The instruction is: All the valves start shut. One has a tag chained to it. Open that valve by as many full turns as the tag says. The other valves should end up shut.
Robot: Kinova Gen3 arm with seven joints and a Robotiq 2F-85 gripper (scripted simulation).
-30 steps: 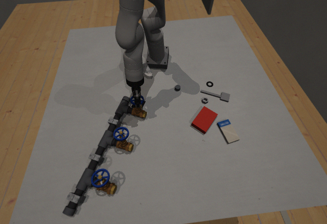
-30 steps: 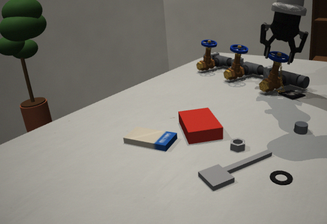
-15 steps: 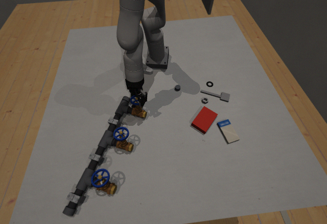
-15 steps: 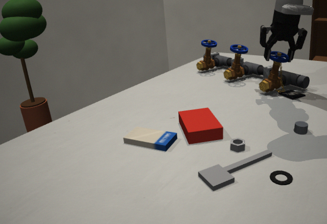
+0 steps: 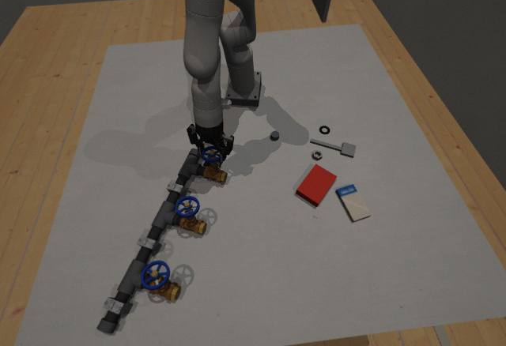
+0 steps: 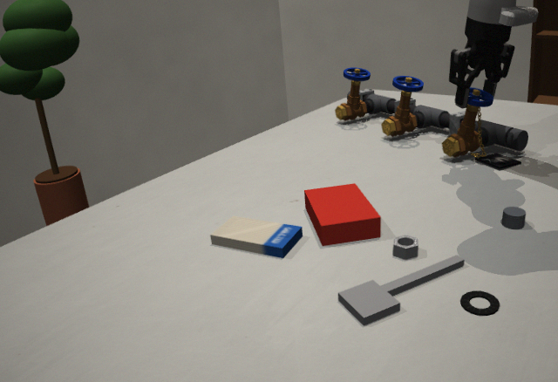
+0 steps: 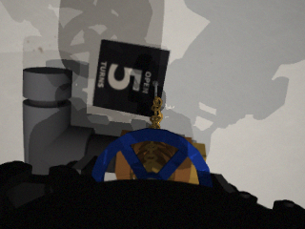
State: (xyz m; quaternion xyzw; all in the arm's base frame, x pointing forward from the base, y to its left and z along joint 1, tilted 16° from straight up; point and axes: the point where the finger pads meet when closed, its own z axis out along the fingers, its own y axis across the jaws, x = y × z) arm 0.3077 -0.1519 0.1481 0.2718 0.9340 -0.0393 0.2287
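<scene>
My gripper is now 4 cm past the black tag and 12 cm above it. The rest, counted from my hand: red block (13 cm ahead, 31 cm to the left, 11 cm below); small grey cylinder (10 cm behind, 23 cm to the left, 11 cm below); grey paddle-shaped tool (44 cm to the left, 12 cm below).
</scene>
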